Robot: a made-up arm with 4 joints.
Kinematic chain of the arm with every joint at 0, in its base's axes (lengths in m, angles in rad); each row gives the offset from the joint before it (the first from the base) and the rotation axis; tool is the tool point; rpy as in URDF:
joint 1: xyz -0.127 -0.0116 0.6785 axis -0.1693 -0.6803 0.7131
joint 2: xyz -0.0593 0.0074 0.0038 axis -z
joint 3: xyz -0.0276 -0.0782 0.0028 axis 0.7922 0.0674 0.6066
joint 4: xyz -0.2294 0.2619 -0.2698 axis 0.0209 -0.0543 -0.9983
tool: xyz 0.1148 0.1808 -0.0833 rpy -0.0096 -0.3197 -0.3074
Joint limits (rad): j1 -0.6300..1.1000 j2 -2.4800..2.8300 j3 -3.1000..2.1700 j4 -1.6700..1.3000
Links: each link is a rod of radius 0.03 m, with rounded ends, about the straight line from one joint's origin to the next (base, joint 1, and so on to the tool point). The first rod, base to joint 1, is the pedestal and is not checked.
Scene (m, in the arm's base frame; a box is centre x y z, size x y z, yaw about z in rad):
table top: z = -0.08
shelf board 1: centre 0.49 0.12 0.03 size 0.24 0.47 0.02 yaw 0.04
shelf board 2: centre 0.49 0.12 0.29 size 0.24 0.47 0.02 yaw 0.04
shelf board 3: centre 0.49 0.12 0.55 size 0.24 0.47 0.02 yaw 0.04
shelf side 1: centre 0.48 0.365 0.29 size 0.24 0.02 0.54 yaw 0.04
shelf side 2: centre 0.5 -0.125 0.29 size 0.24 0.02 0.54 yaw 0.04
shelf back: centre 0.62 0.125 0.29 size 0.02 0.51 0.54 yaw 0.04
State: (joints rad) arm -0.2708 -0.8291 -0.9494 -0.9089
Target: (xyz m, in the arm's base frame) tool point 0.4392 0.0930 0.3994
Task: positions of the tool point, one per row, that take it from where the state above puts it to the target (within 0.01 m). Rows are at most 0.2 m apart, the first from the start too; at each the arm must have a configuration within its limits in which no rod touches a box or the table.
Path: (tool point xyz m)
1: -0.2891 0.0178 0.0649
2: -0.1412 -0.0065 0.0683
3: -0.0018 -0.0072 0.1119
4: 0.1141 0.0127 0.1890
5: 0.1965 0.0464 0.2889
6: 0.2421 0.0851 0.3994
7: 0.2773 0.1043 0.3884
8: 0.3164 0.1144 0.3812
9: 0.3578 0.1155 0.3797
10: 0.3995 0.1080 0.3855
11: 0.4392 0.0930 0.3994

